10 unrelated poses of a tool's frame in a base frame.
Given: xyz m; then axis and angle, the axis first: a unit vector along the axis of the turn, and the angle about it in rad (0 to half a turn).
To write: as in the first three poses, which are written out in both.
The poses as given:
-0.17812 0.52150 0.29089 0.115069 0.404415 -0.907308 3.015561
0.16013 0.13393 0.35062 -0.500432 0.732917 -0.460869 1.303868
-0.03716 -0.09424 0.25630 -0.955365 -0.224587 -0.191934 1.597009
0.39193 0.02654 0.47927 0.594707 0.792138 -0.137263 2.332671
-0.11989 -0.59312 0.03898 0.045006 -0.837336 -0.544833 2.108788
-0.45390 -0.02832 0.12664 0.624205 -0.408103 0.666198 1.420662
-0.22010 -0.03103 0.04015 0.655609 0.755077 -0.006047 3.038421
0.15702 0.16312 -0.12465 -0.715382 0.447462 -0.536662 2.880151
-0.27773 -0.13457 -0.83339 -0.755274 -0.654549 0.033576 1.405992
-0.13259 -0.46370 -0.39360 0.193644 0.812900 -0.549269 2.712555
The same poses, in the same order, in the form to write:
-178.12 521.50 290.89 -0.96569 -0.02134 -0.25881 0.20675 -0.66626 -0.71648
160.13 133.93 350.62 0.44815 -0.71458 -0.53716 0.17452 0.65925 -0.73139
-37.16 -94.24 256.30 0.91043 0.02832 0.41268 0.41205 0.02555 -0.91080
391.93 26.54 479.27 -0.09247 0.69696 -0.71113 0.89559 0.37034 0.24651
-119.89 -593.12 38.98 -0.50935 -0.52487 0.68197 0.41087 0.54799 0.72862
-453.90 -28.32 126.64 0.48093 0.44207 0.75716 -0.87534 0.29121 0.38597
-220.10 -31.03 40.15 -0.13732 0.98681 -0.08567 0.98806 0.14257 0.05841
157.02 163.12 -124.65 0.04013 -0.76805 0.63913 -0.49062 -0.57238 -0.65702
-277.73 -134.57 -833.39 0.64091 0.44638 0.62448 0.38014 0.52220 -0.76341
-132.59 -463.70 -393.60 -0.83777 0.07207 -0.54125 0.52905 0.35235 -0.77198

